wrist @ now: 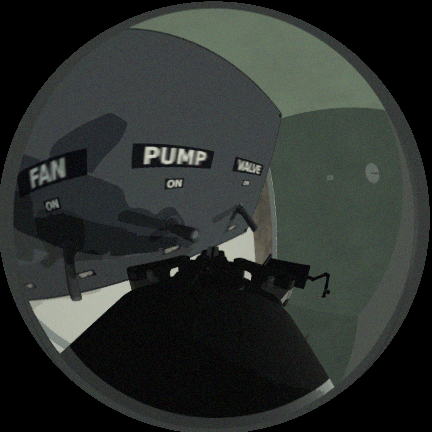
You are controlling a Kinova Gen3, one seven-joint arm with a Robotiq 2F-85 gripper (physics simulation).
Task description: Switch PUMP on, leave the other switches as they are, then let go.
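Frame: origin at the arm's base, x back, y right, z up, level; metres.
Where they show: gripper, fingertip midpoint: (212,253).
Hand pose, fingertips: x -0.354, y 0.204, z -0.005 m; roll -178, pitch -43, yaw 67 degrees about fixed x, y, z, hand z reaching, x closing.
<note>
Things, the pixels of their top centre, and the offset from my fingertips. "pt": a spot on its surface instead. Level surfaces: height alone.
- PUMP label at its top centre: (180,153) dx -0.119, dy -0.019, dz +0.026 m
- PUMP lever at its top centre: (196,234) dx -0.051, dy -0.033, dz +0.036 m
- VALVE lever at its top centre: (257,219) dx -0.014, dy +0.081, dz +0.024 m
- FAN lever at its top centre: (64,283) dx -0.064, dy -0.153, dz +0.024 m
- FAN label at a spot on its surface: (47,173) pt dx -0.142, dy -0.135, dz +0.021 m
- VALVE label at its top centre: (252,166) dx -0.095, dy +0.098, dz +0.026 m
- pale surface at its surface level: dz -0.107 m
The PUMP label (172,156) is on the dark panel (200,95), with a small ON plate (174,184) under it. The PUMP lever (184,230) sticks out toward the camera, its tip a little down and right of its base. The VALVE lever (248,218) slants down to the right. The FAN lever (73,275) hangs downward at the left. My gripper (212,253) is shut and holds nothing. In the view its fingertips are below and right of the PUMP lever's tip, with a visible gap; the depth between them is hard to tell.
The FAN label (47,173) is left of PUMP and the VALVE label (249,166) is right of it. Dark shadows cover the panel's left and middle. A pale surface (72,312) shows below the panel. A black box with a bent rod (320,276) shows at the right.
</note>
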